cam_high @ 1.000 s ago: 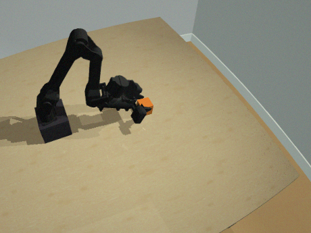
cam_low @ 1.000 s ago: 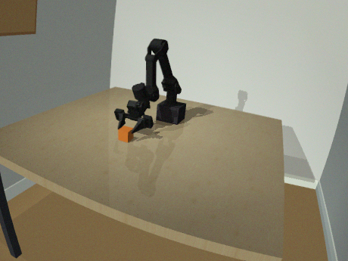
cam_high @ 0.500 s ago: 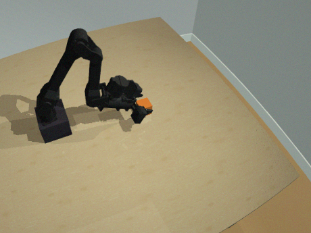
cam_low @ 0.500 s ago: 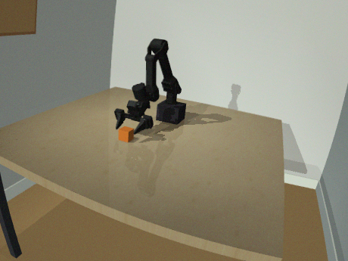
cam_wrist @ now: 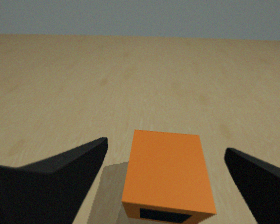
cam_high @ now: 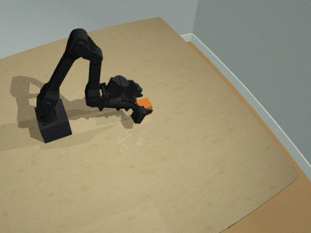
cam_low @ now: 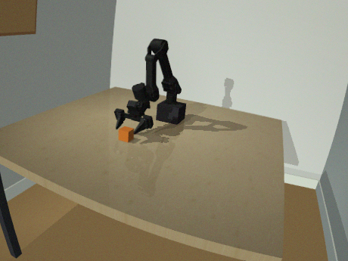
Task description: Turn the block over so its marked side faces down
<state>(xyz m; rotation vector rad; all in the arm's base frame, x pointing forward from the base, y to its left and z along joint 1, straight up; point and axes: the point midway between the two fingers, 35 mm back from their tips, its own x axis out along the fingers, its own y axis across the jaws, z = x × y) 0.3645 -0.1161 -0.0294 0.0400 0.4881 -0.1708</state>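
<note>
Right now my gripper tip is 30 mm past the block and 20 mm above it.
</note>
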